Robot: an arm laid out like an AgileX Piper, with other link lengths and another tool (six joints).
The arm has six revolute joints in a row. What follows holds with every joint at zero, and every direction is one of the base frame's. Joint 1 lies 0.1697 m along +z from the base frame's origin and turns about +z. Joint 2 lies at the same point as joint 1 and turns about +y. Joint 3 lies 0.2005 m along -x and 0.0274 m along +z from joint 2 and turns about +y. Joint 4 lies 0.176 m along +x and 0.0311 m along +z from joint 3 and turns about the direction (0.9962, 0, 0.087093). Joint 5 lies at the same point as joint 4 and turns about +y. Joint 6 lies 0.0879 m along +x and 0.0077 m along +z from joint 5 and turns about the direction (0.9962, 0, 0.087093). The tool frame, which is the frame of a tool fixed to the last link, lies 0.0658 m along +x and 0.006 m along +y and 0.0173 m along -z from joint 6; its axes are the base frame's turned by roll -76.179, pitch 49.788 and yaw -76.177 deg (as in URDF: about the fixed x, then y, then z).
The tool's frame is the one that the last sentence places.
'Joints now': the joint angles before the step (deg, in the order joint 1, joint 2, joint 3, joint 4, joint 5, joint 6). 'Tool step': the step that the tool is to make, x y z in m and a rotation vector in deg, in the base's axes. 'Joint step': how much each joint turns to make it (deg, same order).
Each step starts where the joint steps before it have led.
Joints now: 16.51 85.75 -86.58 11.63 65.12 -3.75
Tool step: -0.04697 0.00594 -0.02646 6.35 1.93 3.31
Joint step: -0.01 -12.45 21.95 9.91 -8.14 -6.57
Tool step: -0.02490 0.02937 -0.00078 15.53 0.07 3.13
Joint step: 0.01 -5.90 12.14 21.65 -6.31 -12.06
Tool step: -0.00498 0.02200 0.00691 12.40 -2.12 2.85
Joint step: 0.00 -0.14 6.22 21.19 -2.59 -16.48
